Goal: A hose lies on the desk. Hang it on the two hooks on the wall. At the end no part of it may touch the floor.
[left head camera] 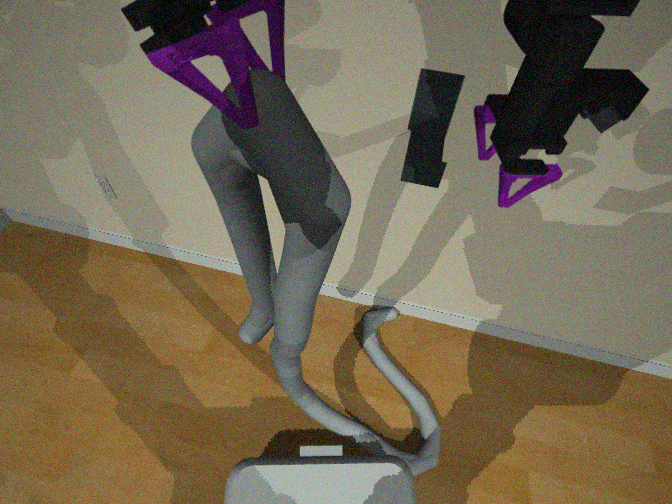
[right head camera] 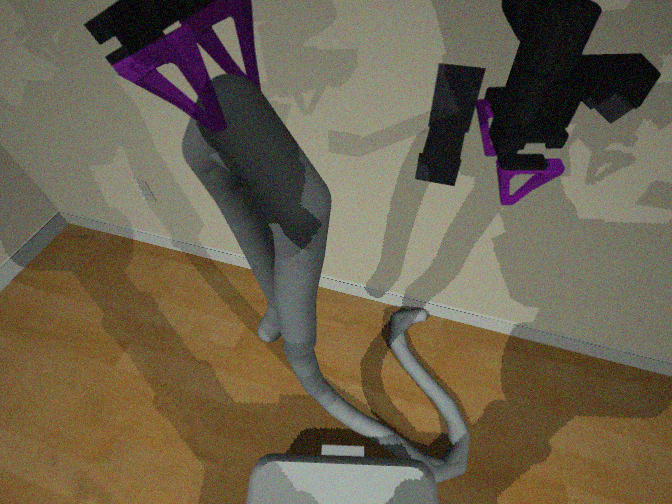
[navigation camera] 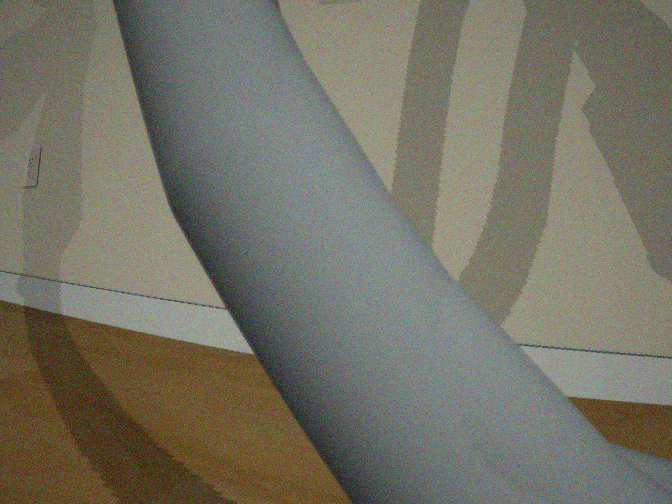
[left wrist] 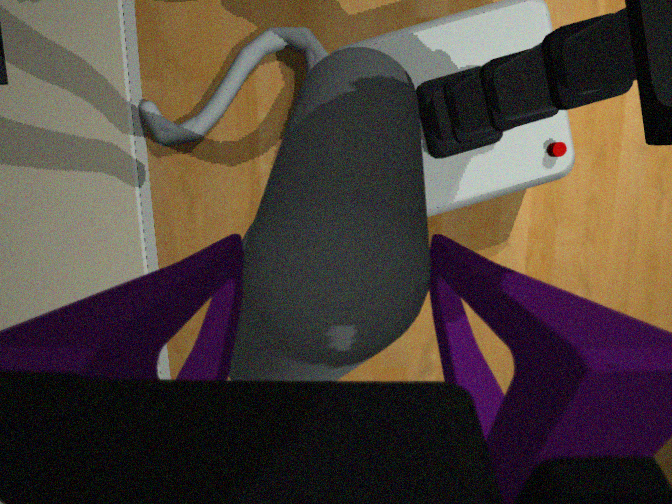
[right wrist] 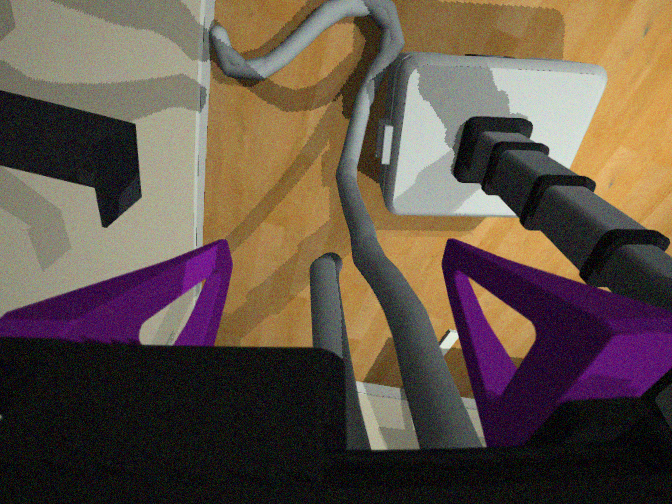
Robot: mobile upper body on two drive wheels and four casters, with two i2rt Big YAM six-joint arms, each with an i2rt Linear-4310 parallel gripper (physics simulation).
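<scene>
The grey hose (left head camera: 282,179) hangs from my left gripper (left head camera: 257,92), which is shut on its bend high at the upper left, in front of the wall. One short end (left head camera: 255,325) dangles free. The other strand drops to the wooden floor, loops past my base and ends at the baseboard (left head camera: 379,314). A dark hook (left head camera: 431,127) sits on the wall to the right of the hose. My right gripper (left head camera: 507,162) is open and empty, just right of that hook. The left wrist view shows the hose (left wrist: 336,217) between the fingers (left wrist: 333,254). The right wrist view shows the open fingers (right wrist: 336,249) and the hook (right wrist: 70,146).
My grey base (left head camera: 320,480) stands at the bottom centre, with the hose loop (left head camera: 423,434) lying against its right side. The wall and its pale baseboard (left head camera: 488,325) run across the back. The hose (navigation camera: 325,271) fills most of the navigation view.
</scene>
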